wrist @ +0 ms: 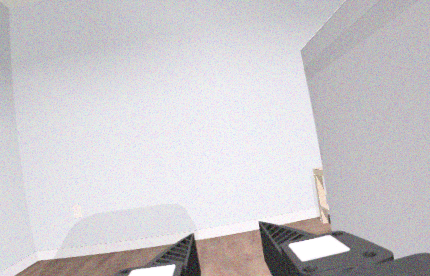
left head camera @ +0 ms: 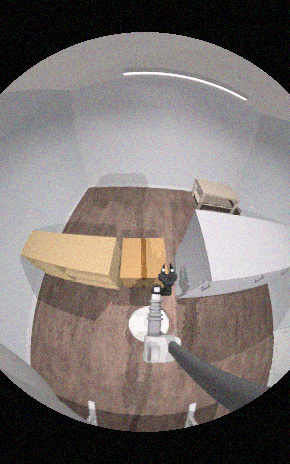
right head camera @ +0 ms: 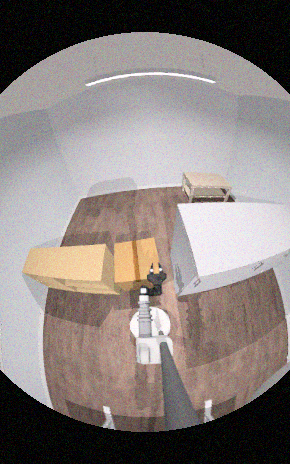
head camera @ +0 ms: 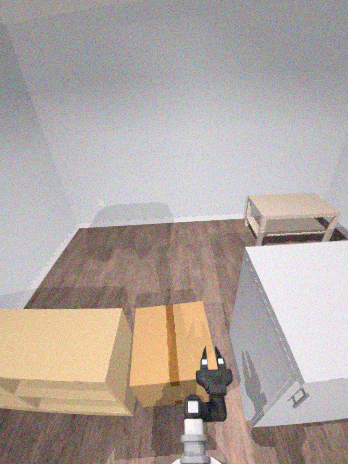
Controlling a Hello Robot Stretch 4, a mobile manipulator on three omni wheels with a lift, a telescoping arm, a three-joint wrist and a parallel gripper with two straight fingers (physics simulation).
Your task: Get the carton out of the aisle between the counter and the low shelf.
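Pixels of known places: gripper, fingertip midpoint: [wrist: 229, 246] [left head camera: 166, 262] [right head camera: 154, 262] [head camera: 210, 346]; robot's base, link origin: [left head camera: 147, 323].
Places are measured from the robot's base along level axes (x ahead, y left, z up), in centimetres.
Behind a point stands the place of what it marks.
The orange carton [head camera: 152, 345] {x 63.5, y 21.9, z 37.9 cm} [left head camera: 132, 257] {x 65.1, y 21.8, z 37.9 cm} [right head camera: 125, 261] {x 64.7, y 21.1, z 37.9 cm} with a brown tape strip stands on the floor between the low shelf and the counter, close beside the shelf's right end. The pale wooden low shelf [head camera: 55, 345] {x 52.9, y 67.1, z 58.3 cm} [left head camera: 75, 250] {x 55.1, y 74.1, z 58.3 cm} [right head camera: 70, 262] {x 54.2, y 72.7, z 58.3 cm} is on the left. The white counter [head camera: 305, 310] {x 50.3, y -41.8, z 88.3 cm} [left head camera: 245, 245] {x 53.6, y -69.7, z 88.3 cm} [right head camera: 235, 235] {x 51.5, y -67.5, z 88.3 cm} is on the right, with a gap between it and the carton. My gripper [head camera: 212, 352] {x 50.0, y -8.4, z 64.6 cm} [left head camera: 167, 268] [right head camera: 155, 267] {x 50.0, y -8.4, z 64.6 cm} [wrist: 229, 246] {x 50.0, y -8.4, z 64.6 cm} is open and empty, above the carton's right near part in the head view. The carton does not show in the wrist view.
A small wooden table [head camera: 292, 205] {x 216.5, y -128.4, z 42.3 cm} [left head camera: 217, 188] {x 219.8, y -126.5, z 42.3 cm} [right head camera: 207, 180] {x 212.5, y -125.3, z 42.3 cm} stands behind the counter by the back wall [head camera: 165, 150] {x 265.1, y 19.8, z 102.1 cm} [wrist: 165, 125] {x 265.1, y 28.9, z 98.4 cm}. The counter's grey side [wrist: 380, 140] {x 66.8, y -30.2, z 68.1 cm} rises close on the right in the wrist view. A handle [head camera: 299, 396] {x 30.4, y -37.9, z 65.4 cm} sticks out from the counter's front.
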